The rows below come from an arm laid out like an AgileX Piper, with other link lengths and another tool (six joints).
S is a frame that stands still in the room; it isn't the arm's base.
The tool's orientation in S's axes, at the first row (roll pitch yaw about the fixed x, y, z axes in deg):
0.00, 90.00, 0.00
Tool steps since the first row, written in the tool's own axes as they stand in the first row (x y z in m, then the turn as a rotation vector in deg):
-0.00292, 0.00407, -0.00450, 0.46, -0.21, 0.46
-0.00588, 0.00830, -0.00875, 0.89, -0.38, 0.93
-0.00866, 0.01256, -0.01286, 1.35, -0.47, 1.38
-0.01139, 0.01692, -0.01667, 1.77, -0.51, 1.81
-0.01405, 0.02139, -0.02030, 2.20, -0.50, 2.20
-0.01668, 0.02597, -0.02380, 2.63, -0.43, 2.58
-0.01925, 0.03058, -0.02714, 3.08, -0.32, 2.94
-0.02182, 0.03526, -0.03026, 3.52, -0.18, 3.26
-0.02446, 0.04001, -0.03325, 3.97, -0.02, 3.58
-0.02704, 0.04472, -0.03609, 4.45, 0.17, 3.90
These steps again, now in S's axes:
-0.00450, 0.00407, 0.00292, 0.46, -0.21, -0.46
-0.00875, 0.00830, 0.00588, 0.93, -0.38, -0.89
-0.01286, 0.01256, 0.00866, 1.38, -0.47, -1.35
-0.01667, 0.01692, 0.01139, 1.81, -0.51, -1.77
-0.02030, 0.02139, 0.01405, 2.20, -0.50, -2.20
-0.02380, 0.02597, 0.01668, 2.58, -0.43, -2.63
-0.02714, 0.03058, 0.01925, 2.94, -0.32, -3.08
-0.03026, 0.03526, 0.02182, 3.26, -0.18, -3.52
-0.03325, 0.04001, 0.02446, 3.58, -0.02, -3.97
-0.03609, 0.04472, 0.02704, 3.90, 0.17, -4.45

